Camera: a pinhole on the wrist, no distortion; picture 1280 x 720 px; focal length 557.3 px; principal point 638.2 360.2 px. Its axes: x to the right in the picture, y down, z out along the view. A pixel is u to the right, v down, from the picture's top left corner.
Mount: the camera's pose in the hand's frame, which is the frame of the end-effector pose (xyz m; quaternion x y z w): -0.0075 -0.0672 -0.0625 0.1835 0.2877 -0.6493 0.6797
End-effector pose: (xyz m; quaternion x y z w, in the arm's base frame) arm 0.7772 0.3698 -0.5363 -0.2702 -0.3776 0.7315 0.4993
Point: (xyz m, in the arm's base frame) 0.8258 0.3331 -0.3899
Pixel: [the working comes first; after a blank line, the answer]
In the camera's frame: -0.0192 -0.0673 0.1280

555 67
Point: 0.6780 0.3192 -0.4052
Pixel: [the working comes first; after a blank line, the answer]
In the camera's frame: -0.1610 -0.0331 0.1598

77 245
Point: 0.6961 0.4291 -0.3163
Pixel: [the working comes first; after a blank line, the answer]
In the camera's frame: -0.0826 0.0502 0.2448

450 474
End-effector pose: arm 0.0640 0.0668 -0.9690 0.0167 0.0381 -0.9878 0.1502
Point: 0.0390 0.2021 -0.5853
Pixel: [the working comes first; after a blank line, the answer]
In the camera's frame: -0.1987 -0.0879 0.3892

354 234
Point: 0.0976 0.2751 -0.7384
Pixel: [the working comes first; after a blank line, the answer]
In the camera's frame: -0.0655 -0.1416 0.2817

509 80
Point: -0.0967 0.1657 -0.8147
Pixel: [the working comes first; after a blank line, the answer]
In the camera's frame: -0.0678 0.0894 0.2349

477 572
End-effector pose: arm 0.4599 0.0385 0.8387 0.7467 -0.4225 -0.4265 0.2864
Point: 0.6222 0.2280 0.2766
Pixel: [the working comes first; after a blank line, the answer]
In the camera's frame: 0.3018 0.0389 0.4787

990 405
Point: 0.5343 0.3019 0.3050
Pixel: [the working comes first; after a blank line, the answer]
In the camera's frame: 0.2493 -0.0658 0.4955

919 286
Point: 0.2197 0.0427 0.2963
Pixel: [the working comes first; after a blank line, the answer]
In the camera's frame: -0.1252 0.0594 0.5971

521 416
